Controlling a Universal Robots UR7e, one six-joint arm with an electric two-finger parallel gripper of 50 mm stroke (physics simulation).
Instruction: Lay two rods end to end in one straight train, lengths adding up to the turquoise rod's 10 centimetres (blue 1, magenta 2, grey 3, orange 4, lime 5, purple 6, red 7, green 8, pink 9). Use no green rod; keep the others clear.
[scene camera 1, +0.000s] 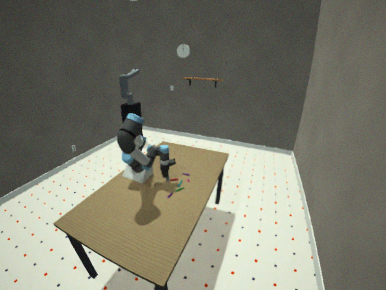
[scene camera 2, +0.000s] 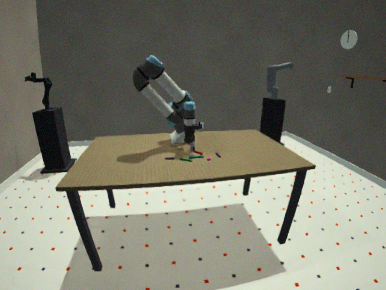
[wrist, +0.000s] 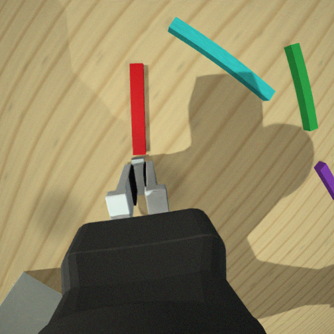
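Where they show: gripper, fingertip midpoint: (scene camera 1: 168, 180) (scene camera 2: 192, 150); arm's base, link origin: (scene camera 1: 139, 164).
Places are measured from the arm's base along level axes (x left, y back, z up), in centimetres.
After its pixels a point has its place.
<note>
My gripper (scene camera 1: 168, 178) @[x -0.5, y -28.9, z -9.9 cm] (scene camera 2: 192, 149) @[x -0.5, y -28.9, z -9.9 cm] (wrist: 140, 174) is shut on the grey rod (wrist: 138, 161), low over the table. The grey rod's front end shows between the fingertips, right by the near end of the red rod (scene camera 1: 174, 179) @[x 2.6, y -33.9, z -9.4 cm] (scene camera 2: 198, 152) @[x 2.5, y -33.9, z -9.5 cm] (wrist: 138, 109) and roughly in line with it; I cannot tell whether they touch. The rest of the grey rod is partly hidden by the fingers. The turquoise rod (scene camera 1: 179, 184) @[x -2.8, y -40.9, z -9.3 cm] (scene camera 2: 196, 157) @[x -0.8, y -40.9, z -10.0 cm] (wrist: 221, 59) lies slanted, to the right of the red rod in the wrist view.
A green rod (scene camera 1: 180, 189) @[x -8.4, y -43.9, z -9.8 cm] (scene camera 2: 186, 160) @[x -8.4, y -44.2, z -9.9 cm] (wrist: 301, 87) lies beyond the turquoise one. A purple rod (scene camera 1: 170, 195) @[x -18.4, y -39.3, z -9.8 cm] (scene camera 2: 170, 158) @[x -17.9, y -39.1, z -9.8 cm] (wrist: 325, 179) lies near it. Another purple rod (scene camera 1: 186, 174) @[x 14.3, y -41.2, z -9.5 cm] (scene camera 2: 218, 155) @[x 14.4, y -41.7, z -9.6 cm] and a small magenta rod (scene camera 1: 188, 180) @[x 5.6, y -46.2, z -9.4 cm] (scene camera 2: 209, 159) @[x 6.4, y -46.3, z -9.8 cm] lie on the other side.
</note>
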